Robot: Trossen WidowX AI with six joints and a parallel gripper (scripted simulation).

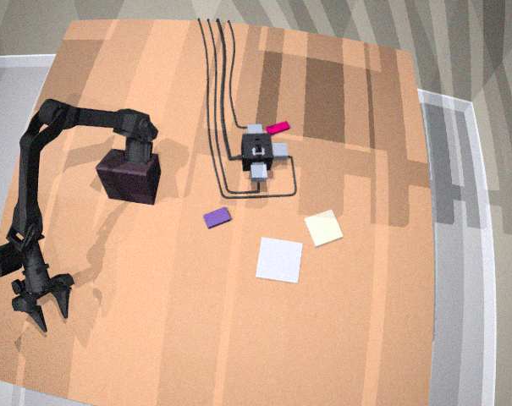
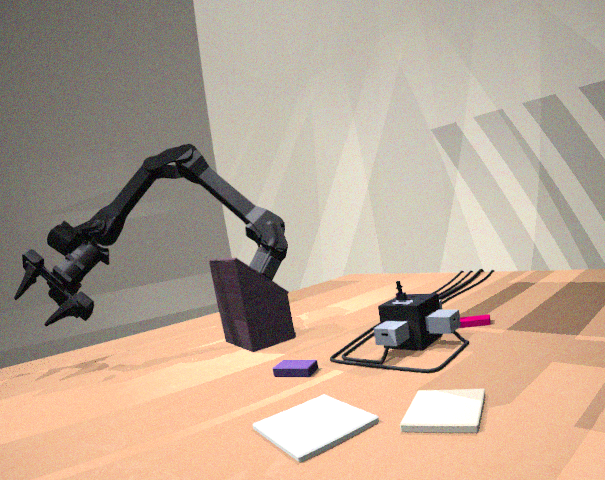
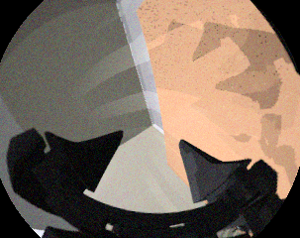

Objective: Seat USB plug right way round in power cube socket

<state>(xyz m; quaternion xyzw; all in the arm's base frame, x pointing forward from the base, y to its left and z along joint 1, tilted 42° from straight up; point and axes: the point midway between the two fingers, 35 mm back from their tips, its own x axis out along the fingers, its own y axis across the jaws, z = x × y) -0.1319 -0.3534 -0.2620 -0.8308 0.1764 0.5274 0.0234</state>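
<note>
Right now the grey USB plug is 560 mm to the left of my gripper tip, 420 mm ahead of it and 70 mm below it. Also, from my gripper tip: purple block 390 mm to the left, 340 mm ahead, 150 mm below; white tile 510 mm ahead, 300 mm to the left, 150 mm below; USB socket 560 mm to the left, 420 mm ahead, 90 mm below.
</note>
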